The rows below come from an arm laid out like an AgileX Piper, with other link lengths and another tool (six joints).
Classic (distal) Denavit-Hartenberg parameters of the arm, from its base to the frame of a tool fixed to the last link. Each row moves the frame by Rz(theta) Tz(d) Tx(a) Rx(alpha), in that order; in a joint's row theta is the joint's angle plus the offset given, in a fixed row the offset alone. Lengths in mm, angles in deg.
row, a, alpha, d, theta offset
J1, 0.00, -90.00, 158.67, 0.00
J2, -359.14, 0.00, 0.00, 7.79
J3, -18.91, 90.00, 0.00, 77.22
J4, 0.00, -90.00, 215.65, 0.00
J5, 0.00, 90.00, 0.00, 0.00
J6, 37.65, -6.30, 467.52, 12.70
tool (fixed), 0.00, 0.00, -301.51, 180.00
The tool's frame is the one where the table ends.
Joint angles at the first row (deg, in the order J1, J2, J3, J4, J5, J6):
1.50, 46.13, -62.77, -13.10, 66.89, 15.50
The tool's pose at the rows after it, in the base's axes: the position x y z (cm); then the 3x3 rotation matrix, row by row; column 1 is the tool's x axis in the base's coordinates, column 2 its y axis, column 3 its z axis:
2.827 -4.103 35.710; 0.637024 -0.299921 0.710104; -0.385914 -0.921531 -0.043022; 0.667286 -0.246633 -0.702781
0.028 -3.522 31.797; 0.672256 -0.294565 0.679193; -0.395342 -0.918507 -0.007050; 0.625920 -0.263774 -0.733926
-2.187 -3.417 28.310; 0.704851 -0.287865 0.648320; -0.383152 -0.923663 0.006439; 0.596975 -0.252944 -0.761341
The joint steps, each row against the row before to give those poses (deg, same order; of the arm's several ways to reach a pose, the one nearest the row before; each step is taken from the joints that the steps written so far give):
0.00, -7.07, 9.47, 2.99, 0.00, -0.13
0.00, -5.86, 8.24, 2.33, 0.00, -0.42
0.00, -4.92, 7.17, 0.85, 0.00, -1.09

